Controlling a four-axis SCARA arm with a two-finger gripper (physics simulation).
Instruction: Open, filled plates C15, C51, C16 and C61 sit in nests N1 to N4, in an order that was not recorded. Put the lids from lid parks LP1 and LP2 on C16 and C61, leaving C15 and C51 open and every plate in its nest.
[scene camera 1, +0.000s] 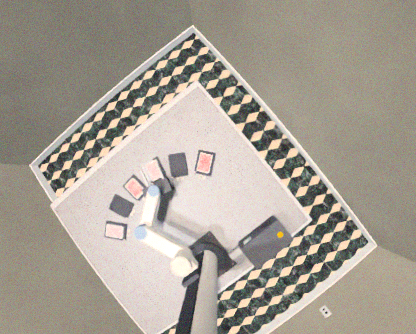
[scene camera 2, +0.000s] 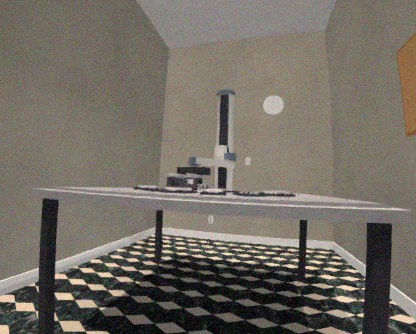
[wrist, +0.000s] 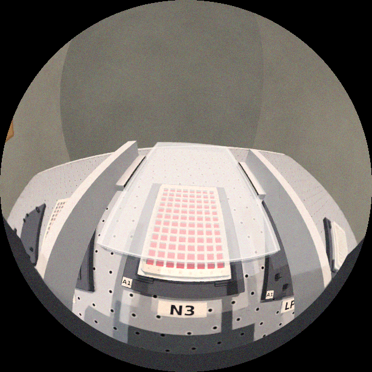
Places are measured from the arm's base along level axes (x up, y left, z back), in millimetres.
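Where they show: gripper, fingertip midpoint: (scene camera 1: 148, 166) (scene camera 2: 177, 174); arm's base, link origin: (scene camera 1: 206, 259).
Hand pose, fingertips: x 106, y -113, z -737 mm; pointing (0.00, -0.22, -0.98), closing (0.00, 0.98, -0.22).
Things, the pixels of their top centre, and the offset from my fingertips. "pt": a spot on its surface instead.
- Lid park LP1, top centre: (scene camera 1: 177, 164) dx -73, dy -148, dz +97 mm
- Lid park LP2, top centre: (scene camera 2: 248, 191) (scene camera 1: 120, 206) dx -73, dy +364, dz +66 mm
- N2 plate, top centre: (scene camera 1: 134, 188) dx -67, dy +194, dz +33 mm
- N4 plate, top centre: (scene camera 1: 204, 162) dx -67, dy -301, dz +204 mm
- N1 plate, top centre: (scene camera 1: 114, 231) dx -65, dy +508, dz +177 mm
- dark grey box, surface spot: (scene camera 1: 265, 242) pt dx +22, dy -286, dz +837 mm
My gripper (scene camera 1: 154, 172) (wrist: 192, 151) is shut on a clear lid (wrist: 195, 159), holding it level above the open plate (wrist: 185, 272) in nest N3 (wrist: 132, 289). The plate's pink wells show through the lid, with a gap between them. Lid park LP1 (scene camera 1: 178, 165) (wrist: 281, 280) is dark and bare. Lid park LP2 (scene camera 1: 121, 205) is also dark, with no lid showing. The N2 plate (scene camera 1: 134, 187) (wrist: 56, 215) and N4 plate (scene camera 1: 205, 162) (wrist: 340, 245) sit in their nests. The N1 plate (scene camera 1: 115, 230) looks paler, as under a lid. Plate codes are not readable.
The nests and parks form an arc on the perforated table (scene camera 1: 200, 115) (scene camera 2: 300, 203). The arm's column (scene camera 2: 224, 120) stands behind them. A dark grey box (scene camera 1: 265, 242) sits beside the arm's base. N2 and LP1 flank N3 closely.
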